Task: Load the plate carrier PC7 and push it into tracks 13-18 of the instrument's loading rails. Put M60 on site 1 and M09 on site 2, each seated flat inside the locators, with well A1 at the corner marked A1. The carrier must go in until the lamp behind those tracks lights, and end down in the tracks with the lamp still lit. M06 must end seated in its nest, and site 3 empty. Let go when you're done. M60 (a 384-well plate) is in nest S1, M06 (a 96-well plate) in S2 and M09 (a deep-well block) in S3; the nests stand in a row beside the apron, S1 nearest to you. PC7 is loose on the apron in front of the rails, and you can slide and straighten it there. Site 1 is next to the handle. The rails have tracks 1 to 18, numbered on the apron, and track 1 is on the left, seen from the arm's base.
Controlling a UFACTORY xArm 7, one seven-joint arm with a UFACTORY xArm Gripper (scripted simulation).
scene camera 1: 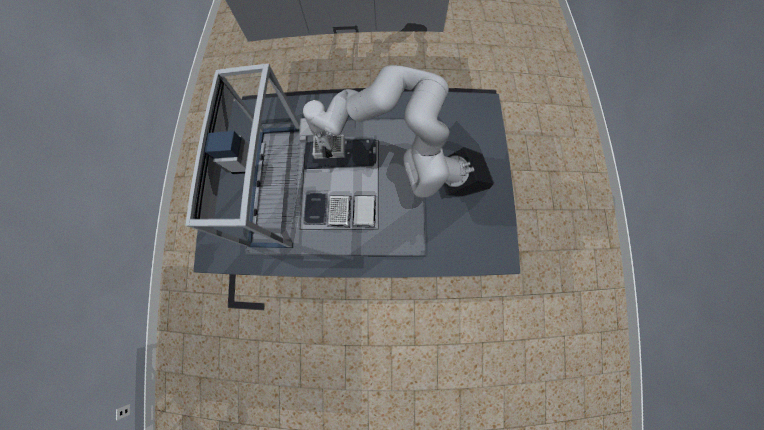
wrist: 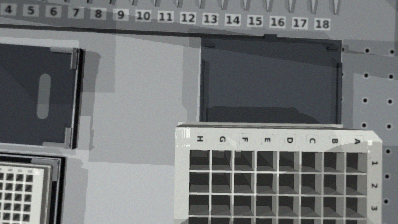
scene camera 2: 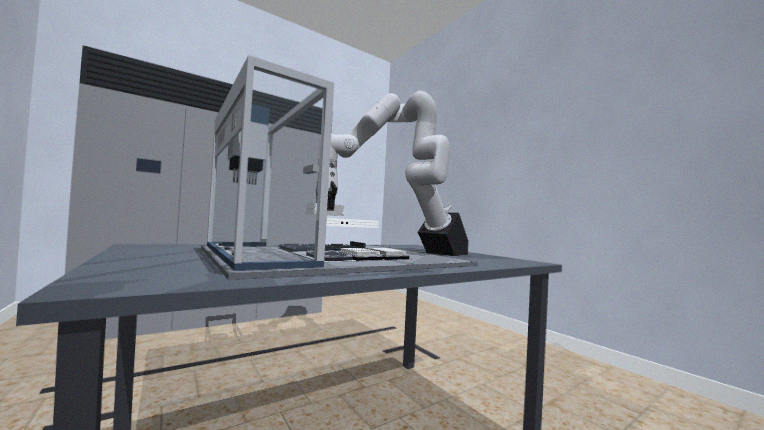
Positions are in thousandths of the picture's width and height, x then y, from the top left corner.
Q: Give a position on a frame post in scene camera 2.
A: At 431,213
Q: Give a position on a dark plate carrier PC7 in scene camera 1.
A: At 471,355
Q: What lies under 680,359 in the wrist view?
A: A dark plate carrier PC7.
